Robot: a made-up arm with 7 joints.
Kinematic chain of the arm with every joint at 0, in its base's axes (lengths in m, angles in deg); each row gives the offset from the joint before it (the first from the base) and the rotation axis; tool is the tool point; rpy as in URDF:
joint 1: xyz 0 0 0 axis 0.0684 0.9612 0.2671
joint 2: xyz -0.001 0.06 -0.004 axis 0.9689 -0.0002 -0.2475
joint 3: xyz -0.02 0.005 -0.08 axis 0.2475 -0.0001 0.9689
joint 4: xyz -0.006 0 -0.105 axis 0.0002 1 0
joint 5: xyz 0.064 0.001 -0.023 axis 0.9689 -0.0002 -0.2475
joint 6: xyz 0.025 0 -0.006 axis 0.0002 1 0
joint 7: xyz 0.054 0 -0.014 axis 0.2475 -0.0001 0.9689
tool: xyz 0 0 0 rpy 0 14.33 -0.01
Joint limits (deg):
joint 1: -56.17..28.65
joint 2: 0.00..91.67
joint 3: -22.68..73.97
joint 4: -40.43..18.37
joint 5: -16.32..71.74
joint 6: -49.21..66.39
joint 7: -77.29..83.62
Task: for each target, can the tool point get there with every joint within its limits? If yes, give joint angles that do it. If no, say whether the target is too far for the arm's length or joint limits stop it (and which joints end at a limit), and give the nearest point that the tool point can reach.
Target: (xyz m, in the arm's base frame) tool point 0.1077 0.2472 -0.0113
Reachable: yes | joints 3.81 56.58 47.14 -22.64 -4.59 6.33 -30.79
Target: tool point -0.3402 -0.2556 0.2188
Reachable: no: too far | nearest point -0.0218 0.1390 0.1144 | short by 0.518 m
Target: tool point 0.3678 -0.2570 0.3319
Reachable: no: too far | nearest point 0.2039 -0.0437 -0.0127 | short by 0.437 m
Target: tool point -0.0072 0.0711 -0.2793
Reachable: yes | joints 21.16 8.46 -14.84 9.63 13.19 9.93 33.25
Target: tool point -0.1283 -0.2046 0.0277
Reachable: no: joint limits stop it (at a limit: joint 1, joint 2, joint 3, joint 4, joint 6) | nearest point 0.0026 -0.0041 -0.1322 | short by 0.288 m
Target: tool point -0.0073 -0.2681 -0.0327
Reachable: no: joint limits stop it (at a limit: joint 1, joint 2, joint 3, joint 4, joint 5, joint 6) | nearest point 0.1261 -0.0476 -0.0201 | short by 0.258 m
